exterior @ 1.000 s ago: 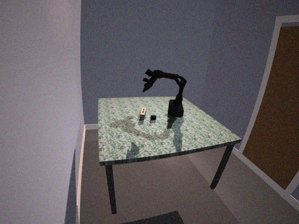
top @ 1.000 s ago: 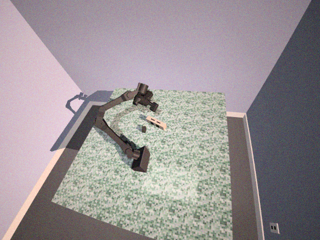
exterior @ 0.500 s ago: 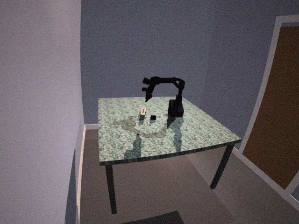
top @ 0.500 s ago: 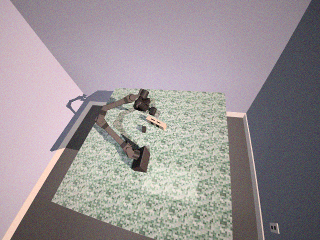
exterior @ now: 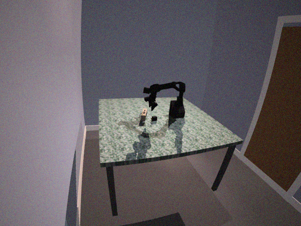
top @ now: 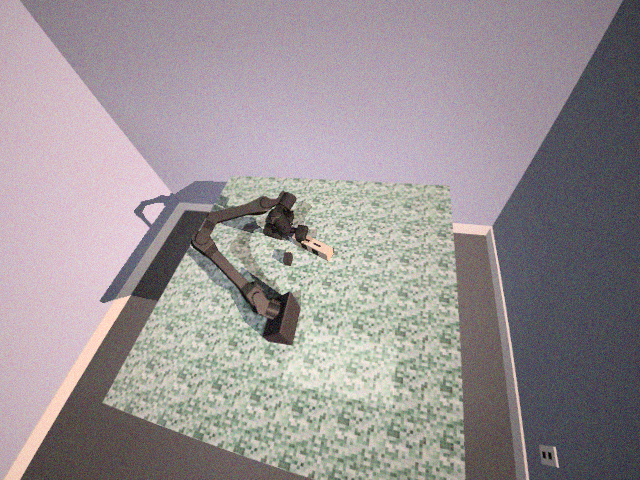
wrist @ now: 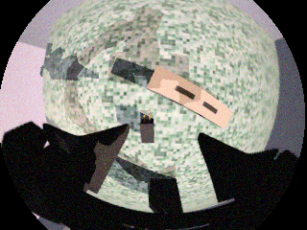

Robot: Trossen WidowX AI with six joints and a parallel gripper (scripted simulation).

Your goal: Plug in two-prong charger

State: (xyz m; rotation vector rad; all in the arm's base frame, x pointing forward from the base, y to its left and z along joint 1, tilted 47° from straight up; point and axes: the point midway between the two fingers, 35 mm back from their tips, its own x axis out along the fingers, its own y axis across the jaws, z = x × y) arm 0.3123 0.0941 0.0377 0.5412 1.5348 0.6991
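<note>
The two-prong charger lies 3 cm behind my gripper tip, 3 cm to the left of it and 9 cm below it.
</note>
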